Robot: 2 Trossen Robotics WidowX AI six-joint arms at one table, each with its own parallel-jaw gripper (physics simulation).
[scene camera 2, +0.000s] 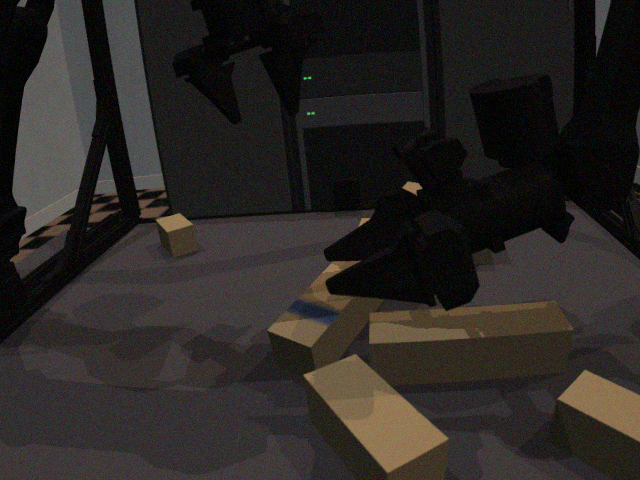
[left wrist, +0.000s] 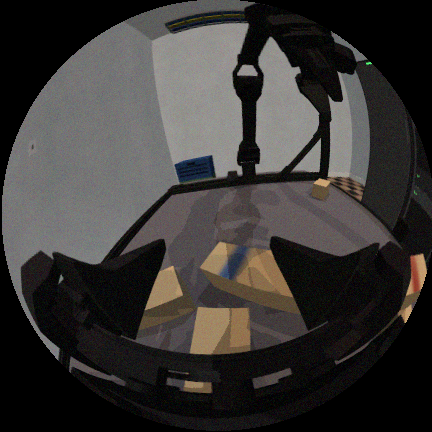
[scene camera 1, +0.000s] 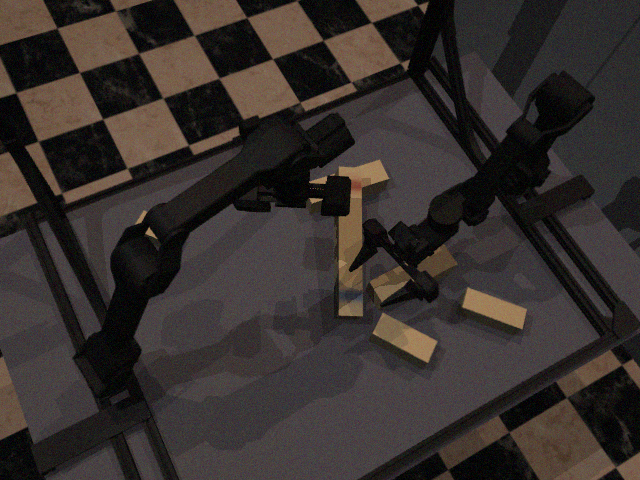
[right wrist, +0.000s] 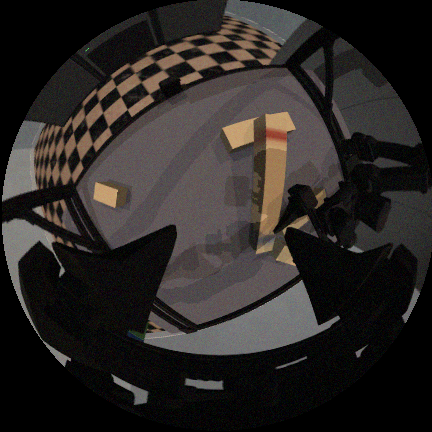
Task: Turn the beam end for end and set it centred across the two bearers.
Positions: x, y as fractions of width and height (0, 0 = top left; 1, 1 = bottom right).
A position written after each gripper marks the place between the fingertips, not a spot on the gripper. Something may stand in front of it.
The left gripper (scene camera 2: 0.51, 0.56) is open, with nothing in its grasp. Also in view: a beam (scene camera 2: 0.49, 0.69). The right gripper (scene camera 2: 0.41, 0.25) is open and holds nothing.
The beam is seen too in the left wrist view (left wrist: 0.58, 0.63), in scene camera 1 (scene camera 1: 0.54, 0.60) and in the right wrist view (right wrist: 0.62, 0.30). The left gripper shows as well in the left wrist view (left wrist: 0.51, 0.56), in scene camera 1 (scene camera 1: 0.57, 0.60) and in the right wrist view (right wrist: 0.66, 0.57). The right gripper also shows in the left wrist view (left wrist: 0.77, 0.26), in scene camera 1 (scene camera 1: 0.46, 0.44) and in the right wrist view (right wrist: 0.54, 0.54).
